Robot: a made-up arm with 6 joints.
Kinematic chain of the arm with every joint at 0, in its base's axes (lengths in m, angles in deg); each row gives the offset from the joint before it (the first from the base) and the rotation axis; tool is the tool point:
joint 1: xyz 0 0 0.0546 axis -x
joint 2: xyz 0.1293 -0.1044 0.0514 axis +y
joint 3: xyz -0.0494 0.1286 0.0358 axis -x
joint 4: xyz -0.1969 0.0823 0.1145 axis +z
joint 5: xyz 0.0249 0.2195 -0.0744 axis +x
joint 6: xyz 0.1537 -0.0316 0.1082 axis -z
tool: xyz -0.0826 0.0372 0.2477
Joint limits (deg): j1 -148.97..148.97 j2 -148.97..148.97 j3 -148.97..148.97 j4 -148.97..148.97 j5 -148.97..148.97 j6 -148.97..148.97
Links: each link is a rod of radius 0.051 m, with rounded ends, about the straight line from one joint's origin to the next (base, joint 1, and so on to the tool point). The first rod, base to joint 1, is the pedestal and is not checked.
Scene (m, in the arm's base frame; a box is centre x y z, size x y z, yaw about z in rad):
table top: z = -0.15
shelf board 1: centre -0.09 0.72 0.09 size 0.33 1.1 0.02 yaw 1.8
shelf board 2: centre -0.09 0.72 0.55 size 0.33 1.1 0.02 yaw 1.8
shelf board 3: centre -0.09 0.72 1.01 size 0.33 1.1 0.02 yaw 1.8
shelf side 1: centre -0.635 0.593 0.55 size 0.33 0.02 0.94 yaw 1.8
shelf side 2: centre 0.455 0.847 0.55 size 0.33 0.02 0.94 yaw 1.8
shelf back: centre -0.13 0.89 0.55 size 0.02 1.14 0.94 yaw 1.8
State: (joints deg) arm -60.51 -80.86 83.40 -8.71 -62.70 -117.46
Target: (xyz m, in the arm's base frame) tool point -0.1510 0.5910 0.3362
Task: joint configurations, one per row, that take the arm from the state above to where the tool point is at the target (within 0.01 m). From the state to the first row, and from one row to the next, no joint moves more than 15 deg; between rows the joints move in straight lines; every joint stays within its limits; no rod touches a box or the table.
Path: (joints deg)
1: -55.88 -78.32 71.01 -1.51 -59.69 -115.98
2: -51.24 -75.78 58.63 5.68 -56.68 -114.49
3: -46.61 -73.23 46.24 12.88 -53.67 -113.01
4: -41.97 -70.69 33.85 20.08 -50.66 -111.53
5: -37.34 -68.15 21.47 27.27 -47.65 -110.04

